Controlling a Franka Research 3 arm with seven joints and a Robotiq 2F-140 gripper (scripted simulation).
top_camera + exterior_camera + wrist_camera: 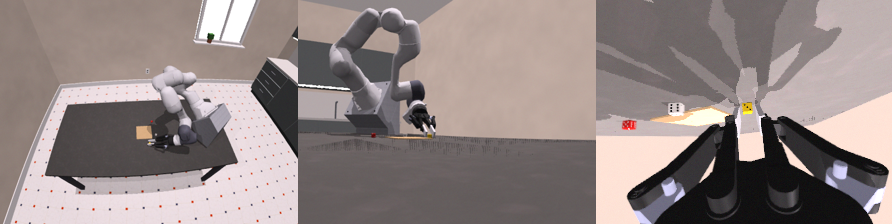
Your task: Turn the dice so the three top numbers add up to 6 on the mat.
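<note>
The yellow die is 2 cm ahead of my hand, 1 cm to the right of it and 2 cm below it. Also, from my hand: tan mat: 2 cm ahead, 14 cm to the right, 3 cm below; then red die: 9 cm behind, 23 cm to the right, 2 cm below; then white die: 7 cm behind, 7 cm to the right, 2 cm below.
</note>
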